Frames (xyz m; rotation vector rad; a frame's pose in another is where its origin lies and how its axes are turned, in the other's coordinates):
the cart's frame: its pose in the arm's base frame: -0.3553 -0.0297 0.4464 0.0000 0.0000 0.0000
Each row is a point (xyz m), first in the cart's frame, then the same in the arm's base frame.
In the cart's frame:
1: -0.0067 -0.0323 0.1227
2: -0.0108 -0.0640 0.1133
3: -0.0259 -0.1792 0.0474
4: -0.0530 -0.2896 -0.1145
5: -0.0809 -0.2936 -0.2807
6: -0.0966 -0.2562 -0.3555
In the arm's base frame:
1: -0.3620 -0.0620 0.5691
2: -0.3661 -0.0937 0.5597
3: -0.3812 -0.2089 0.4938
4: -0.4083 -0.3193 0.3319
5: -0.4362 -0.3233 0.1657
6: -0.4519 -0.2859 0.0909

